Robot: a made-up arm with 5 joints.
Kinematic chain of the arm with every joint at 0, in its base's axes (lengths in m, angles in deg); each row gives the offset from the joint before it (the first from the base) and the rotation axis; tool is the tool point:
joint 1: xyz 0 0 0.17 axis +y
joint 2: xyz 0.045 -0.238 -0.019 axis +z
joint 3: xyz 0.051 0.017 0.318 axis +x
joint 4: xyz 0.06 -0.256 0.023 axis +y
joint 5: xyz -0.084 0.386 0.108 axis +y
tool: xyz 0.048 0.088 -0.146
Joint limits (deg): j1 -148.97..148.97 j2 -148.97..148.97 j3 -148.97..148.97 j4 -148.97..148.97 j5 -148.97..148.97
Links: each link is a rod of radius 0.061 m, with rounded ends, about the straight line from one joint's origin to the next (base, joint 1, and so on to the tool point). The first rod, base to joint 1, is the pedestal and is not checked.
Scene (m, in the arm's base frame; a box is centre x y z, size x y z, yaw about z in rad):
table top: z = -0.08
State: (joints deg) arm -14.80 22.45 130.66 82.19 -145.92
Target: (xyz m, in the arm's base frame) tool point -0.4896 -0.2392 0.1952
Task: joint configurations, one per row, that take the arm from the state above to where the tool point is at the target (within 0.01 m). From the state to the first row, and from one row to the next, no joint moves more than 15 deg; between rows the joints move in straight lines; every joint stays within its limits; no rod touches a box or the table.
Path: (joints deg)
1: -19.90 37.04 120.32 91.73 -141.14
2: -25.00 51.63 109.97 101.27 -136.36
3: -30.10 66.23 99.63 110.81 -131.58
4: -35.20 80.82 89.28 120.35 -126.80
5: -40.30 95.41 78.94 129.89 -122.01
6: -45.40 110.00 68.60 139.43 -117.23
7: -50.50 124.59 58.25 148.97 -112.45

